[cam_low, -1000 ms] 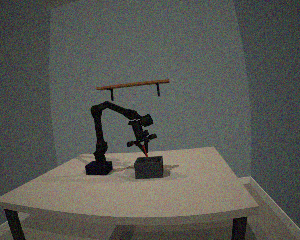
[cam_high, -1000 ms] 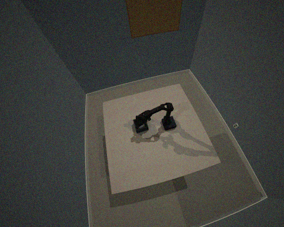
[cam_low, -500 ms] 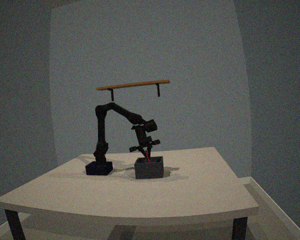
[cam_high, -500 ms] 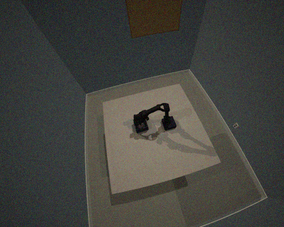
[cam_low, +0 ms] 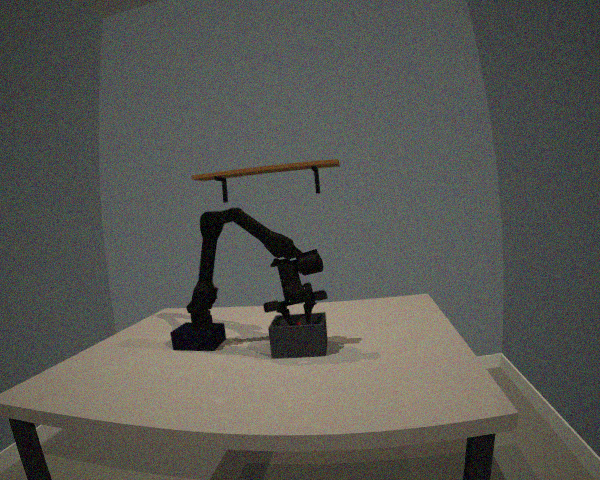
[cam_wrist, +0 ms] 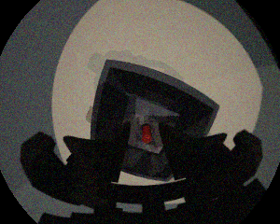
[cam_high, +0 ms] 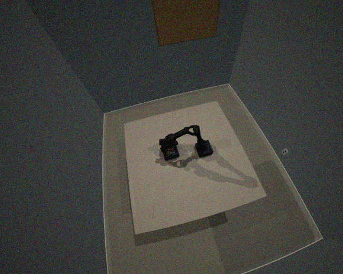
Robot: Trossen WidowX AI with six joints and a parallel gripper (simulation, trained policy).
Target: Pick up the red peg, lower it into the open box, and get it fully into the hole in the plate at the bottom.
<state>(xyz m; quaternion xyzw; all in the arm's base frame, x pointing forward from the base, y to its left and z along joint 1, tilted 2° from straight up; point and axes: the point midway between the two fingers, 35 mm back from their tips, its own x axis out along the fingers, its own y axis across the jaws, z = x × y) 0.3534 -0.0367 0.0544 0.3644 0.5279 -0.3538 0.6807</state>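
The red peg lies 10 mm behind my gripper tip, 10 mm to the left of it and 20 mm below it. From my gripper tip the other things lie so: plate: 10 mm behind, 10 mm to the left, 30 mm below; box: 10 mm behind, 10 mm to the left, 40 mm below.
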